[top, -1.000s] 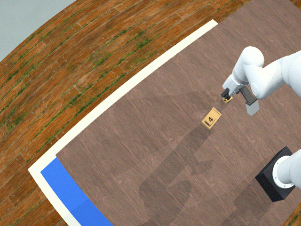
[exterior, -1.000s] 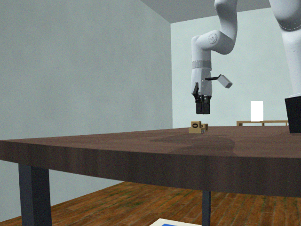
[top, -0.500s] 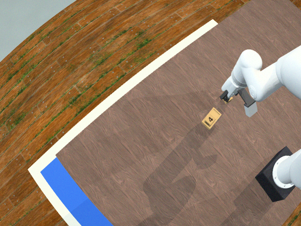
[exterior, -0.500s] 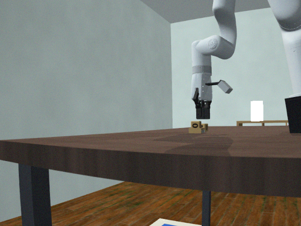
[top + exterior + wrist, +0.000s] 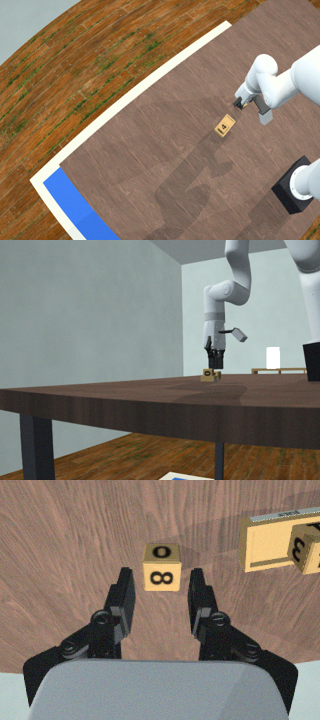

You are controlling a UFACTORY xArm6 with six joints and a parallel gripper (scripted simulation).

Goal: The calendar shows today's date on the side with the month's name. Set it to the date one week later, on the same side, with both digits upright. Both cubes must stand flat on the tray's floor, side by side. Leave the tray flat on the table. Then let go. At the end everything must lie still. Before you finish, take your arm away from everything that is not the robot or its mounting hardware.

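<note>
Now: the wooden cube 40 mm below my hand. Round my hand: tray (110 mm to the left, 50 mm below).
</note>
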